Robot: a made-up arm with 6 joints.
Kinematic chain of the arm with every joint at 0, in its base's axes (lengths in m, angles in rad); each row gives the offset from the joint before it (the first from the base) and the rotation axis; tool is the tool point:
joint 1: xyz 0 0 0.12 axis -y
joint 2: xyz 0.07 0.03 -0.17 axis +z
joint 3: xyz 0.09 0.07 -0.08 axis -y
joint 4: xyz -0.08 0 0.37 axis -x
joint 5: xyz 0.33 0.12 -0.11 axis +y
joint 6: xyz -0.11 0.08 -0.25 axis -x
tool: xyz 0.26 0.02 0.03
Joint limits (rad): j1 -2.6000..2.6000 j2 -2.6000..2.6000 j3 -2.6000..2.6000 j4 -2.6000..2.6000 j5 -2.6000..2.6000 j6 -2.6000..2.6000
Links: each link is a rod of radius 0.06 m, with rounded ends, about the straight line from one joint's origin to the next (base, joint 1, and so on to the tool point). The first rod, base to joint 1, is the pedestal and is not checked.
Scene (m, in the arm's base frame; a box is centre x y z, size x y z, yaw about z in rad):
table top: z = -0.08
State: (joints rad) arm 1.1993 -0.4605 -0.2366 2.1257 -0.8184 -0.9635
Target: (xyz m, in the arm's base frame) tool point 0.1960 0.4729 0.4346
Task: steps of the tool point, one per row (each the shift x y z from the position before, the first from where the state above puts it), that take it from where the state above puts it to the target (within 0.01 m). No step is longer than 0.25 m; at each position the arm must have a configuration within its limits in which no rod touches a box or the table.
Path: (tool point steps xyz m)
1: 0.0439 0.1901 0.0706
2: 0.0159 0.2059 0.0113
3: -0.0187 0.1980 -0.0482
4: -0.0544 0.1657 -0.0995
5: -0.0862 0.1124 -0.1348

